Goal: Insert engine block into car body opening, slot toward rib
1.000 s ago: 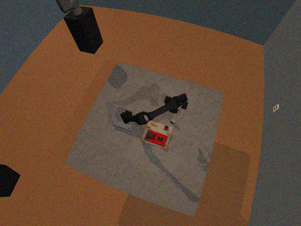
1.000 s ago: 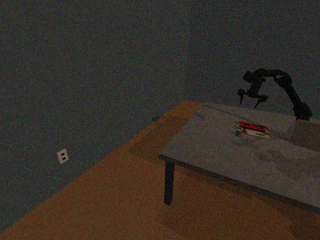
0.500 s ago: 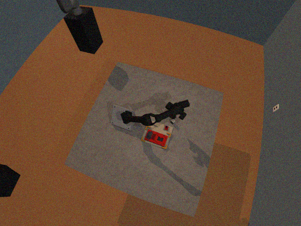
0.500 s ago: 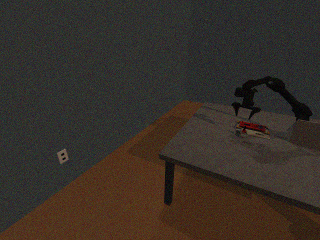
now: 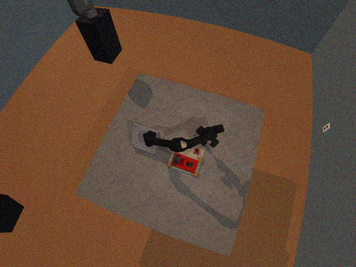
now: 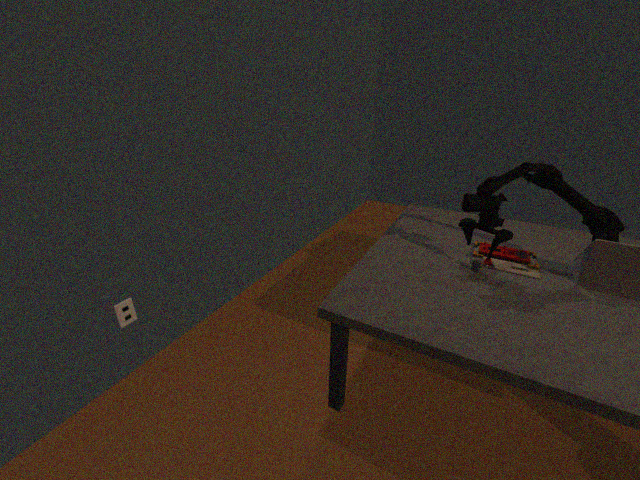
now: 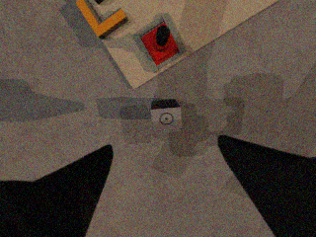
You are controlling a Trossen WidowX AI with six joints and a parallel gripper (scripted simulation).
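Now: gripper tip 7 cm above the engine block and 1 cm past it.
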